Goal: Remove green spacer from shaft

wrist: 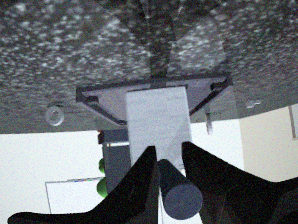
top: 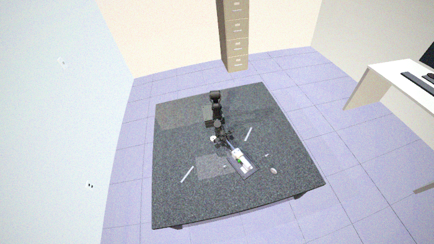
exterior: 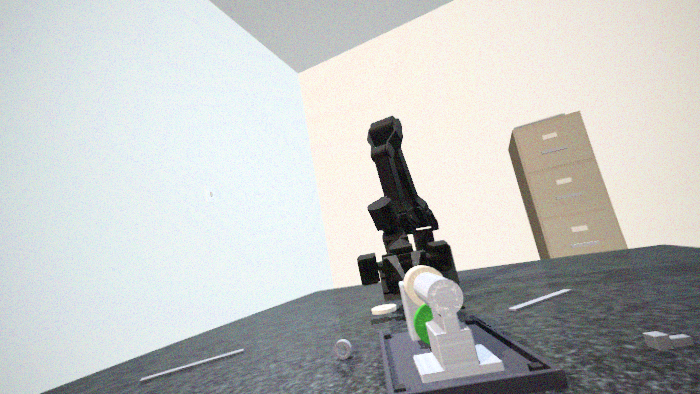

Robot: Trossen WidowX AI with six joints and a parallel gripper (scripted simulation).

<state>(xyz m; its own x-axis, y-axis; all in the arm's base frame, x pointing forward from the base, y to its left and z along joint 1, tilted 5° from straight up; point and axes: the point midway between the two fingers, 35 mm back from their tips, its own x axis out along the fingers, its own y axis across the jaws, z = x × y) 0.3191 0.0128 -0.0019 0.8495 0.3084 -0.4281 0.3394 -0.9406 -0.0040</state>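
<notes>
The grey shaft lies 50 mm ahead of my gripper tip, 20 mm to the left of it and 20 mm above it. Also, from my gripper tip: bolt 270 mm to the left, 150 mm ahead, 60 mm below; green spacer 140 mm ahead, 50 mm to the left, 30 mm below.
</notes>
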